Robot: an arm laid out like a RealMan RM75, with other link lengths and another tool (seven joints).
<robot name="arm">
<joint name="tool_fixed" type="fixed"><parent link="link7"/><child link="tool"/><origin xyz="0.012 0.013 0.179" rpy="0 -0.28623 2.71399"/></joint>
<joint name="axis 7" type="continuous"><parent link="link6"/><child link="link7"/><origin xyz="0 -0.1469 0" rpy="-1.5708 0 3.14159"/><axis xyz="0 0 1"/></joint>
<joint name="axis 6" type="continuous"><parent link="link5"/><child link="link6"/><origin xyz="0 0 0" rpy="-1.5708 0 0"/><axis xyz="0 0 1"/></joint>
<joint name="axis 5" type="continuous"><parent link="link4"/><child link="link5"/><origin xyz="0 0.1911 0" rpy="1.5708 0 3.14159"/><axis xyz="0 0 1"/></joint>
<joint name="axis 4" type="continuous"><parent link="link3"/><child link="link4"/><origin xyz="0 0 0" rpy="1.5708 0 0"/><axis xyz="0 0 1"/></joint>
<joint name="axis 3" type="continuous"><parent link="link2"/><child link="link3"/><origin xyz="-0.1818 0 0" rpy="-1.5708 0 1.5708"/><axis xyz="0 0 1"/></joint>
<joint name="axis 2" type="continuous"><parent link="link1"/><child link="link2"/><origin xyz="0 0 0" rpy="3.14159 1.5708 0"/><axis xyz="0 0 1"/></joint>
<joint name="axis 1" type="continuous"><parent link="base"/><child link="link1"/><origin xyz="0 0 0.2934" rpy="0 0 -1.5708"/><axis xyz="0 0 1"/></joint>
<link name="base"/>
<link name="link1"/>
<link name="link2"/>
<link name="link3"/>
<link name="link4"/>
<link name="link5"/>
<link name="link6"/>
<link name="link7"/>
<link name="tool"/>
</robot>
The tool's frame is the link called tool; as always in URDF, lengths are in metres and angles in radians. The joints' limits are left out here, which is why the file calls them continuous.
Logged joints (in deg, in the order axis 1, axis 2, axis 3, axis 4, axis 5, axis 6, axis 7), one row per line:
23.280, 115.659, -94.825, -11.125, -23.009, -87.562, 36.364
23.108, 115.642, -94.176, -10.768, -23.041, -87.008, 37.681
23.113, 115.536, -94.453, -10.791, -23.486, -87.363, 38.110
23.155, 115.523, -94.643, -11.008, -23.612, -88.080, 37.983
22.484, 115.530, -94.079, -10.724, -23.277, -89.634, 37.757
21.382, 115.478, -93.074, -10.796, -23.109, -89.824, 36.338
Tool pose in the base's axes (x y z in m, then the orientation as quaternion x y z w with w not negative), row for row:
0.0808, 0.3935, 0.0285, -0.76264, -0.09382, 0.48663, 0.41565
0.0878, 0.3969, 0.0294, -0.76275, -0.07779, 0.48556, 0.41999
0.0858, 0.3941, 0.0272, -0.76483, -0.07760, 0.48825, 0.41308
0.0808, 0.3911, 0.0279, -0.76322, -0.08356, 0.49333, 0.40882
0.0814, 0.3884, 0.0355, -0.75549, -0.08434, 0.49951, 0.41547
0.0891, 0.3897, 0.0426, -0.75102, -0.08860, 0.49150, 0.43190
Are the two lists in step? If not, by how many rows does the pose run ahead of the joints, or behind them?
They are in step.
